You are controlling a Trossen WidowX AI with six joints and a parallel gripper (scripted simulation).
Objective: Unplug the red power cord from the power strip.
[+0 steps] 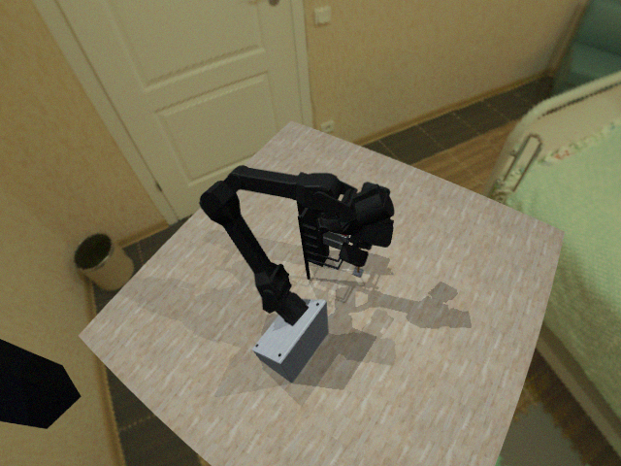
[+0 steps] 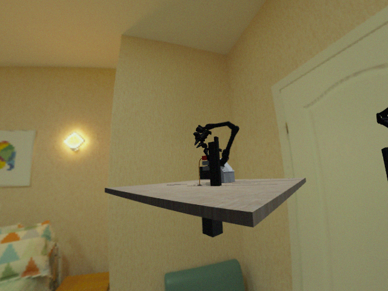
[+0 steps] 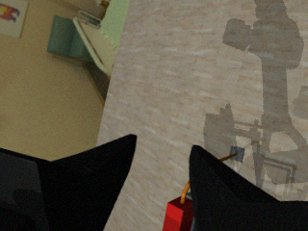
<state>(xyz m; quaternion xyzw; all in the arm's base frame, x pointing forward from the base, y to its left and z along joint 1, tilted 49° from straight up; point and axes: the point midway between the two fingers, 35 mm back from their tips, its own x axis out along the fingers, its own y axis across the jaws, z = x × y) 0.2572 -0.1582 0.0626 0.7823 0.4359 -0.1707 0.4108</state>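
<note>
Right now my gripper tip is 140 mm to the right of the red plug and 110 mm above it.
</note>
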